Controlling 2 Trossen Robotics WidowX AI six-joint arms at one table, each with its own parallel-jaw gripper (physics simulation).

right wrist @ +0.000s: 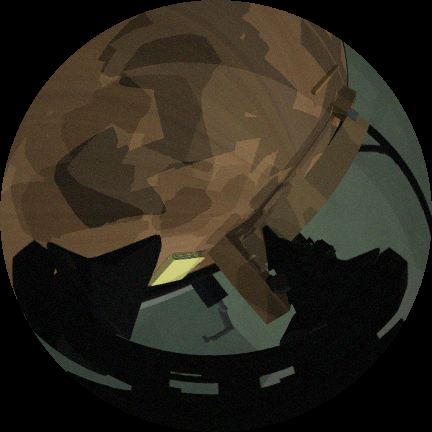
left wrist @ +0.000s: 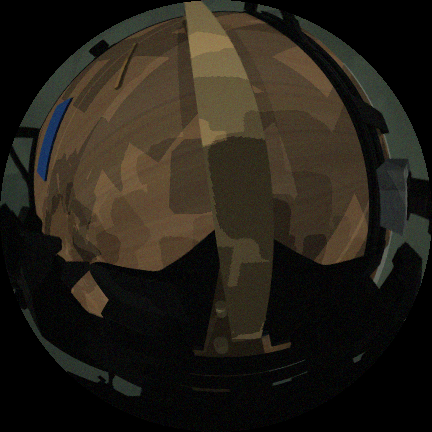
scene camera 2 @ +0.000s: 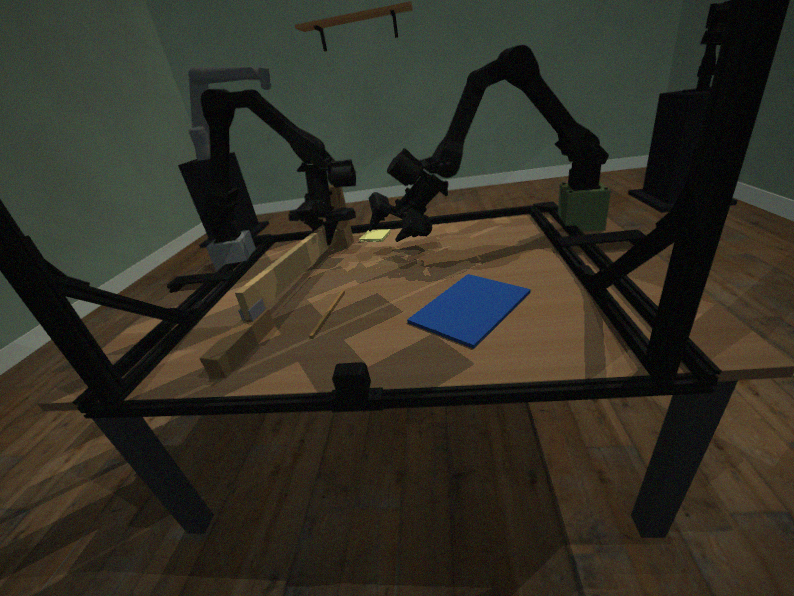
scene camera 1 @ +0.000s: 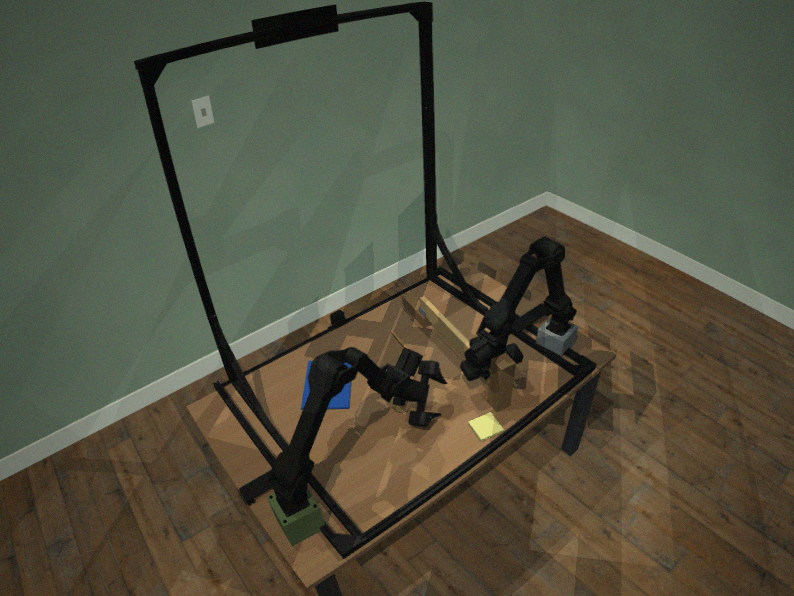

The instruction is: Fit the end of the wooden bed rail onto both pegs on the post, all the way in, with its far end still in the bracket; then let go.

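Pixels of known places: left gripper, fingertip midpoint: (right wrist: 264, 227) (left wrist: 235, 234) (scene camera 2: 325, 245) (scene camera 1: 488, 377); right gripper, fingertip midpoint: (right wrist: 219, 243) (left wrist: 77, 256) (scene camera 2: 382, 235) (scene camera 1: 443, 399); left arm's base at its link origin: (scene camera 2: 228, 238) (scene camera 1: 558, 327); right arm's base at its link origin: (scene camera 2: 584, 186) (scene camera 1: 292, 501).
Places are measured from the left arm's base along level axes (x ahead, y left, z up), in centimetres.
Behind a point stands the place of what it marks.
Observation:
The pale wooden bed rail (scene camera 1: 443, 322) {x 23.2, y -30.3, z 1.3 cm} (scene camera 2: 282, 269) {x 23.0, y -30.8, z -0.1 cm} (left wrist: 225, 100) (right wrist: 335, 165) {x 24.8, y -25.2, z -1.1 cm} stands on edge. Its far end is at the grey bracket (scene camera 2: 252, 311) {x 19.2, y -44.2, z -2.2 cm} (right wrist: 353, 114) {x 19.8, y -42.4, z -2.5 cm}. My left gripper (scene camera 2: 323, 224) (left wrist: 235, 234) {x 29.4, y -7.3, z -4.6 cm} is shut on the rail near the post end. The upright brown post (scene camera 2: 343, 234) {x 34.5, y -3.2, z -3.7 cm} (right wrist: 255, 285) {x 35.5, y -1.8, z 2.3 cm} stands close beyond that end. In the left wrist view an upper peg (left wrist: 221, 312) {x 32.4, y -3.1, z -1.9 cm} and a lower peg (left wrist: 220, 345) {x 32.2, y -3.7, z 1.2 cm} show left of the rail's end, uncovered by it. My right gripper (scene camera 1: 441, 399) {x 46.1, y -11.6, z -3.1 cm} (scene camera 2: 386, 230) {x 46.1, y -11.6, z -3.1 cm} (right wrist: 219, 243) {x 46.1, y -11.6, z -3.1 cm} is open and empty, above the table beside the post.
A wooden block (scene camera 2: 234, 349) {x 17.1, y -52.1, z -5.0 cm} lies by the bracket. A thin stick (scene camera 2: 327, 314) {x 32.4, y -40.8, z -7.6 cm} (left wrist: 126, 66) {x 33.0, y -37.0, z -8.0 cm} and a blue board (scene camera 2: 471, 309) (left wrist: 54, 140) lie farther over. A yellow pad (scene camera 1: 485, 425) {x 43.5, y 2.2, z -7.1 cm} (scene camera 2: 374, 235) {x 43.3, y 1.1, z -7.2 cm} (right wrist: 177, 270) {x 43.7, y 1.8, z -7.2 cm} lies near the post. Black frame rails (scene camera 2: 448, 395) {x 52.6, y -68.3, z -8.8 cm} edge the table.

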